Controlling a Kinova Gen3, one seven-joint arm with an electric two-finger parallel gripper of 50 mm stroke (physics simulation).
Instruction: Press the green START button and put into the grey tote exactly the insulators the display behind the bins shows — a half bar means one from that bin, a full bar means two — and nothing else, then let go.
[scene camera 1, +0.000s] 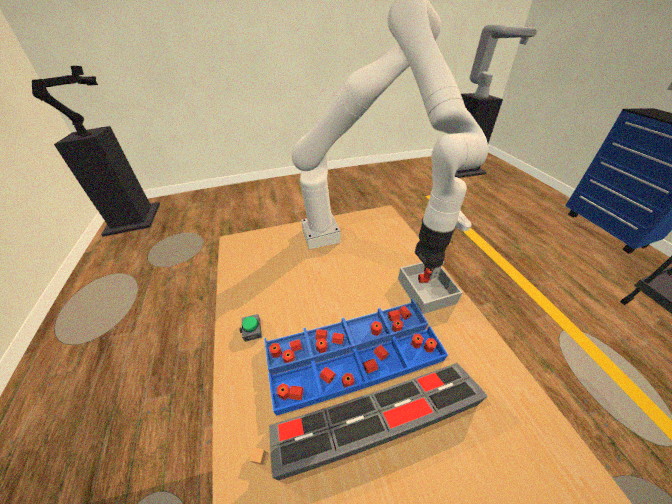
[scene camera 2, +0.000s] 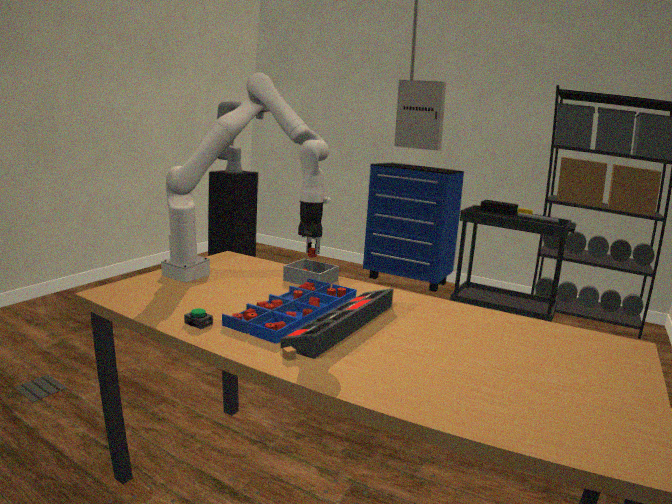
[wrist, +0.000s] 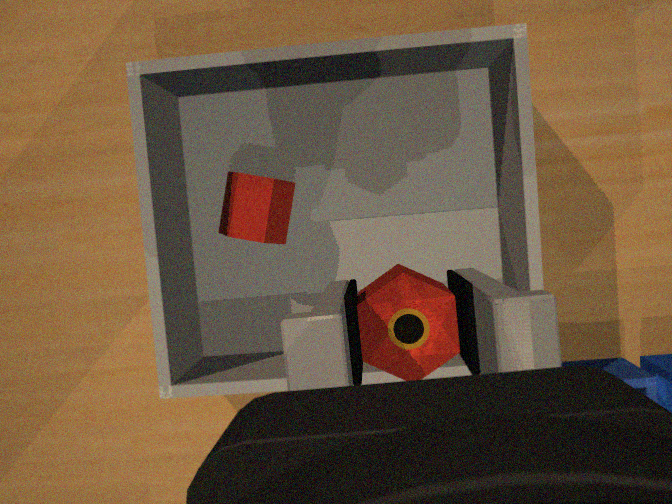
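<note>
My gripper (wrist: 408, 328) is shut on a red hexagonal insulator (wrist: 407, 324) with a brass-ringed hole, held above the grey tote (wrist: 336, 206). One red insulator (wrist: 255, 207) lies on its side inside the tote at the left. In scene camera 1 the gripper (scene camera 1: 426, 275) hangs over the tote (scene camera 1: 429, 287). The blue bin tray (scene camera 1: 355, 352) holds several red insulators. The display (scene camera 1: 374, 415) shows a half bar at the left (scene camera 1: 290, 429), a full bar (scene camera 1: 407, 412) and a half bar at the right (scene camera 1: 430, 381). The green START button (scene camera 1: 250, 324) sits left of the bins.
The arm's base (scene camera 1: 321, 233) stands at the table's far side. A small wooden block (scene camera 1: 257, 455) lies by the display's left end. A blue drawer cabinet (scene camera 1: 629, 173) and a second pedestal arm (scene camera 1: 97, 162) stand off the table.
</note>
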